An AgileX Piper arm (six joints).
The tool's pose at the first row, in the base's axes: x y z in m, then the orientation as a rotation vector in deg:
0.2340 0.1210 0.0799 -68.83 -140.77 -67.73
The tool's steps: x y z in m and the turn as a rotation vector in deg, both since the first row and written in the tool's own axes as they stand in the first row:
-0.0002 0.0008 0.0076 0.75 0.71 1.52
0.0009 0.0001 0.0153 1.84 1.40 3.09
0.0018 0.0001 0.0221 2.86 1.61 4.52
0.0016 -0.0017 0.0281 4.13 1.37 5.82
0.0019 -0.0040 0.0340 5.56 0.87 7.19
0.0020 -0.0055 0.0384 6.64 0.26 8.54
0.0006 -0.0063 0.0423 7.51 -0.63 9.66
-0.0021 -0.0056 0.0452 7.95 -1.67 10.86
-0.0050 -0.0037 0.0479 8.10 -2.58 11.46
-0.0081 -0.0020 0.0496 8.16 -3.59 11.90
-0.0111 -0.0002 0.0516 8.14 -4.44 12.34
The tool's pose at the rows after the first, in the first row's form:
0.2361 0.1266 0.0752 -69.64 -139.13 -66.53
0.2363 0.1325 0.0701 -70.41 -137.55 -64.86
0.2370 0.1379 0.0659 -71.44 -136.41 -63.18
0.2369 0.1414 0.0607 -72.64 -135.74 -61.05
0.2361 0.1450 0.0555 -74.06 -135.19 -58.61
0.2358 0.1477 0.0517 -75.63 -134.62 -56.60
0.2368 0.1493 0.0480 -77.27 -134.37 -54.83
0.2397 0.1500 0.0452 -79.23 -134.02 -53.54
0.2435 0.1509 0.0432 -80.57 -134.06 -52.84
0.2471 0.1509 0.0416 -81.88 -134.29 -52.25
0.2508 0.1512 0.0400 -83.07 -134.40 -51.83

